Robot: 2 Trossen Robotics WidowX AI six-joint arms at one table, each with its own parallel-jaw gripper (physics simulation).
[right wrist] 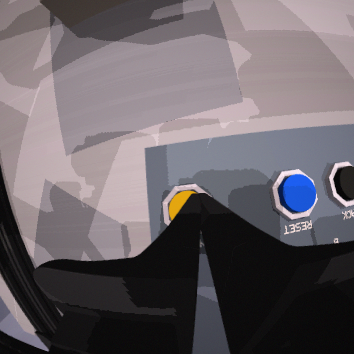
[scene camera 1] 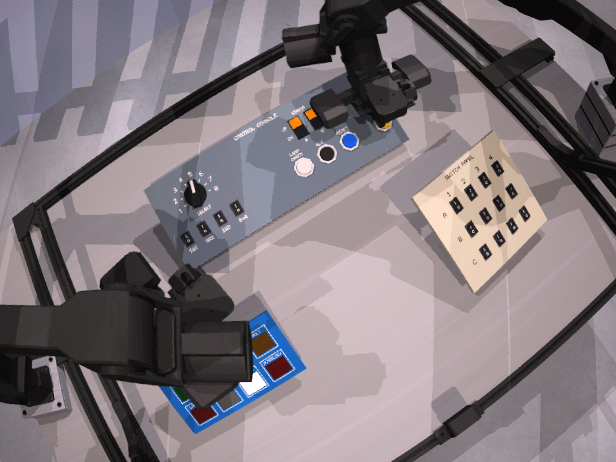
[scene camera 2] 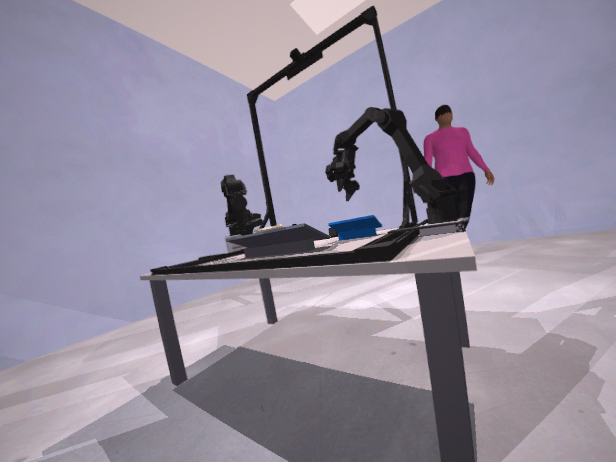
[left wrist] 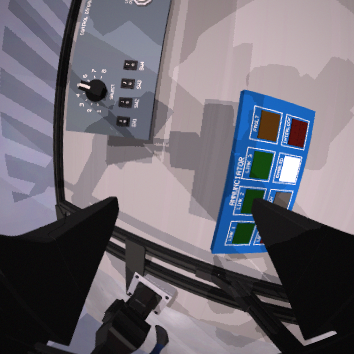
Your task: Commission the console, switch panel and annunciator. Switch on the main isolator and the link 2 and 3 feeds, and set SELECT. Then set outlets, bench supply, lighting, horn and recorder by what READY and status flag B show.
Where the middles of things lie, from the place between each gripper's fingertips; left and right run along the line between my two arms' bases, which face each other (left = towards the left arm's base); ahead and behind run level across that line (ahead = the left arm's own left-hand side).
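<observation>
The blue RESET button (right wrist: pixel 296 192) is 60 mm to the left of my right hand. As for my left gripper, it is 11 cm above the button and 20 cm short of it, and it is also 32 cm to the left of it.
</observation>
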